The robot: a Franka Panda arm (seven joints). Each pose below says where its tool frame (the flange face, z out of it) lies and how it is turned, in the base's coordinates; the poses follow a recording.
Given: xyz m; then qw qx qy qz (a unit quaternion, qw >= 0).
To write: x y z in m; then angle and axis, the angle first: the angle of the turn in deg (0 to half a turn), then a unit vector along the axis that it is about. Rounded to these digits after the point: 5 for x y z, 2 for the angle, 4 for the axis.
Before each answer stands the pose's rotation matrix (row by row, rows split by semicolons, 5 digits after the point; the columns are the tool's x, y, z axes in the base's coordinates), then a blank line. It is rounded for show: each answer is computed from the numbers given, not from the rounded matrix.
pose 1, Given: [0.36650 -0.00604 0.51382 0.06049 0.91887 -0.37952 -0.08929]
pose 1, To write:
0.69598 -0.68666 -0.21001; -0.70827 -0.70461 -0.04339; -0.11818 0.17894 -0.97674

[0.36650 -0.00604 0.51382 173.06 0.9206 -0.3802 -0.0895]
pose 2, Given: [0.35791 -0.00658 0.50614 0.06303 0.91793 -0.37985 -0.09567]
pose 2, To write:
0.69312 -0.68529 -0.22352; -0.70941 -0.70348 -0.04303; -0.12775 0.18839 -0.97375

[0.35791 -0.00658 0.50614 172.77 0.9198 -0.3806 -0.0959]
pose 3, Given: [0.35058 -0.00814 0.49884 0.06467 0.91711 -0.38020 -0.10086]
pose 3, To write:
0.69055 -0.68433 -0.23418; -0.71042 -0.70253 -0.04193; -0.13582 0.19531 -0.97129

[0.35058 -0.00814 0.49884 172.58 0.9190 -0.3810 -0.1011]
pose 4, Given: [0.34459 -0.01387 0.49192 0.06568 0.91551 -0.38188 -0.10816]
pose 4, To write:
0.68494 -0.68502 -0.24821; -0.71344 -0.69971 -0.03765; -0.14788 0.20287 -0.96798

[0.34459 -0.01387 0.49192 172.47 0.9175 -0.3827 -0.1084]
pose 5, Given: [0.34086 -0.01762 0.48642 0.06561 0.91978 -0.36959 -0.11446]
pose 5, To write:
0.70060 -0.66487 -0.25905; -0.69490 -0.71820 -0.03609; -0.16206 0.20530 -0.96519

[0.34086 -0.01762 0.48642 172.48 0.9218 -0.3704 -0.1147]
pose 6, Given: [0.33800 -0.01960 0.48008 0.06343 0.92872 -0.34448 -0.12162]
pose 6, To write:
0.73308 -0.62442 -0.26960; -0.65528 -0.75462 -0.03403; -0.18220 0.20161 -0.96237

[0.33800 -0.01960 0.48008 172.73 0.9306 -0.3452 -0.1219]
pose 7, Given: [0.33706 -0.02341 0.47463 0.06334 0.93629 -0.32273 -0.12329]
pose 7, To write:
0.76129 -0.58872 -0.27175; -0.61995 -0.78367 -0.03903; -0.18999 0.19819 -0.96158

[0.33706 -0.02341 0.47463 172.74 0.9382 -0.3234 -0.1235]
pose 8, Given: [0.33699 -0.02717 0.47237 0.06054 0.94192 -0.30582 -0.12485]
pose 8, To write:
0.78177 -0.56100 -0.27223; -0.59124 -0.80562 -0.03768; -0.19817 0.19041 -0.96149

[0.33699 -0.02717 0.47237 173.06 0.9437 -0.3064 -0.1251]
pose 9, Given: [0.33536 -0.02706 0.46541 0.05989 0.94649 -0.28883 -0.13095]
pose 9, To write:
0.79886 -0.53106 -0.28248; -0.56243 -0.82598 -0.03773; -0.21329 0.18901 -0.95853

[0.33536 -0.02706 0.46541 173.13 0.9482 -0.2893 -0.1312]
